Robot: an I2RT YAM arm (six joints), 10 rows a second.
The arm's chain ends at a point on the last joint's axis. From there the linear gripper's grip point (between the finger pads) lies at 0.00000 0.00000 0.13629 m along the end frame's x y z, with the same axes.
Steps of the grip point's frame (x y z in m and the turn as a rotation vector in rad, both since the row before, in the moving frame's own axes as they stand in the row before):
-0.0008, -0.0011, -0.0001, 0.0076, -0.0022, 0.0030
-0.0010, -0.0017, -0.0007, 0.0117, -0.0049, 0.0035
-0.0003, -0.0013, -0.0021, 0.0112, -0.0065, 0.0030
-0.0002, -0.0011, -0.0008, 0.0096, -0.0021, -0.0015
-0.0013, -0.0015, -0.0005, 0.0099, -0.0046, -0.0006
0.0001, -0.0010, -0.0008, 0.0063, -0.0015, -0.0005
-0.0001, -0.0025, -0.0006, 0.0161, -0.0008, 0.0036
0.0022, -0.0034, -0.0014, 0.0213, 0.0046, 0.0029
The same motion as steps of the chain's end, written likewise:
-0.0005, -0.0001, -0.0001, 0.0076, -0.0022, 0.0030
-0.0003, -0.0001, -0.0007, 0.0117, -0.0049, 0.0035
0.0006, 0.0002, -0.0021, 0.0112, -0.0065, 0.0030
0.0001, 0.0002, -0.0008, 0.0096, -0.0021, -0.0015
-0.0007, -0.0002, -0.0005, 0.0099, -0.0046, -0.0006
0.0003, -0.0001, -0.0008, 0.0063, -0.0015, -0.0005
0.0000, -0.0003, -0.0006, 0.0161, -0.0008, 0.0036
0.0016, -0.0005, -0.0014, 0.0213, 0.0046, 0.0029

